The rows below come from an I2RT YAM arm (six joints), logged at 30 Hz.
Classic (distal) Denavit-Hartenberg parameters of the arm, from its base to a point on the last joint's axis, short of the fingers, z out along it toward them. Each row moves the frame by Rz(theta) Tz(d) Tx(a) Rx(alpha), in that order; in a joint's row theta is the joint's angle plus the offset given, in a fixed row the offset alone. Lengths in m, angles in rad.
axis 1: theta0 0; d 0.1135; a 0.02; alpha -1.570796
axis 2: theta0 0; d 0; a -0.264; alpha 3.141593
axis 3: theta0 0.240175; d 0; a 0.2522; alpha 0
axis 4: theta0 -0.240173; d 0; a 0.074; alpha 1.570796
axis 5: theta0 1.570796; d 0; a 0; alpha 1.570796
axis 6: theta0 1.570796; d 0.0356; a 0; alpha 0
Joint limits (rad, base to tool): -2.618..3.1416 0..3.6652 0..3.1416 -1.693..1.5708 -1.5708..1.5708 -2.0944..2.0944
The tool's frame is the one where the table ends.
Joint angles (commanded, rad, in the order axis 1, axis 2, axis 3, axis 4, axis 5, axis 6), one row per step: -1.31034 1.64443 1.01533 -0.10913 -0.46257 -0.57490; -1.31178 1.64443 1.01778 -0.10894 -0.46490 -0.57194; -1.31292 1.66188 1.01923 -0.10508 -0.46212 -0.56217; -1.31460 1.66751 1.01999 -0.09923 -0.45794 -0.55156; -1.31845 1.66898 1.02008 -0.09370 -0.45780 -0.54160; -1.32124 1.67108 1.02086 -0.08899 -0.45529 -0.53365; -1.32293 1.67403 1.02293 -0.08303 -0.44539 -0.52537; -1.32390 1.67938 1.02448 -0.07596 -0.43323 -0.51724
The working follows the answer.
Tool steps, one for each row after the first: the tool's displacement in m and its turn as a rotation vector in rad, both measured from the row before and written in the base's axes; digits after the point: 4 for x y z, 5 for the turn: -0.0003 -0.0005 0.0008 -0.00037 -0.00375 -0.00149; 0.0001 -0.0023 -0.0051 0.01713 -0.00020 -0.00909; -0.0004 -0.0013 -0.0012 0.00466 -0.00305 -0.01121; -0.0012 -0.0009 0.0000 0.00187 -0.00620 -0.01001; -0.0009 -0.0010 -0.0001 0.00100 -0.00343 -0.00946; -0.0006 -0.0014 0.0000 -0.00171 0.00073 -0.01403; -0.0004 -0.0015 -0.0009 -0.00047 0.00263 -0.01493
Tool pose at each row, in the base's axes (x y z in m, rotation vector in rad; rounded; the steps above come from the unrounded poses): 0.1058 -0.3352 0.2099 0.59054 2.18489 -0.49373; 0.1055 -0.3357 0.2107 0.59249 2.18092 -0.49343; 0.1055 -0.3379 0.2056 0.61194 2.18512 -0.47993; 0.1051 -0.3392 0.2044 0.62735 2.18155 -0.47963; 0.1040 -0.3402 0.2044 0.64025 2.17419 -0.48036; 0.1031 -0.3411 0.2042 0.65171 2.16918 -0.48287; 0.1025 -0.3425 0.2043 0.66632 2.16597 -0.49239; 0.1021 -0.3441 0.2034 0.68239 2.16469 -0.50190

